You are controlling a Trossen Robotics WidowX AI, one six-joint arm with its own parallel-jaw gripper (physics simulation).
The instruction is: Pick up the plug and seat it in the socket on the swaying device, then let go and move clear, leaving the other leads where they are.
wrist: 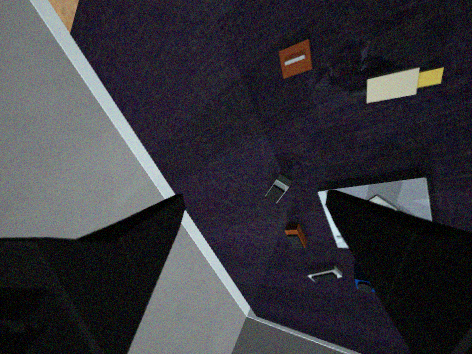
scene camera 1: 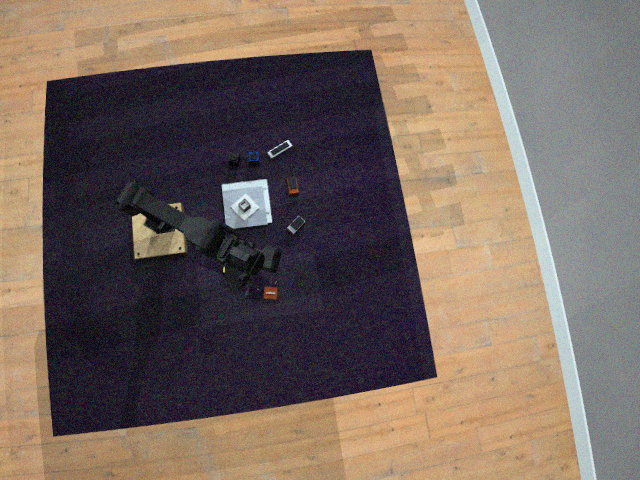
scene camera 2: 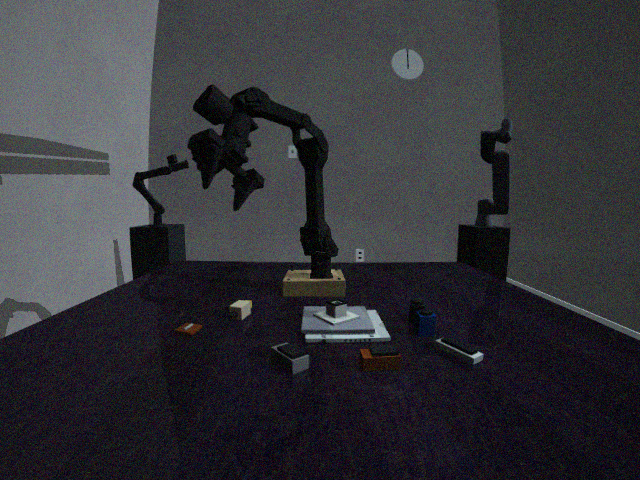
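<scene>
The plug, a cream block with a yellow end (scene camera 1: 223, 269) (scene camera 2: 239, 310) (wrist: 393, 86), lies on the dark table; in scene camera 1 the arm hides most of it. The device, a white diamond-shaped plate (scene camera 1: 248, 215) (scene camera 2: 336, 320) (wrist: 383, 201), sits on a pale grey slab (scene camera 1: 231, 219) (scene camera 2: 314, 326) (wrist: 415, 191). A small grey socket block (scene camera 1: 244, 205) (scene camera 2: 336, 309) stands on the plate; the right finger hides it in the wrist view. My gripper (scene camera 2: 221, 198) (wrist: 254, 198) is open and empty, high above the table, with the plug to the upper right in the wrist view.
A red-orange square (scene camera 1: 270, 292) (scene camera 2: 189, 328) (wrist: 295, 59) lies near the plug. A grey block (scene camera 1: 296, 224) (scene camera 2: 291, 356) (wrist: 280, 187), an orange block (scene camera 1: 293, 186) (scene camera 2: 380, 361) (wrist: 296, 234), a white-framed piece (scene camera 1: 279, 148) (scene camera 2: 459, 351), a blue block (scene camera 1: 253, 156) (scene camera 2: 427, 323) and a black block (scene camera 1: 234, 159) lie around the slab.
</scene>
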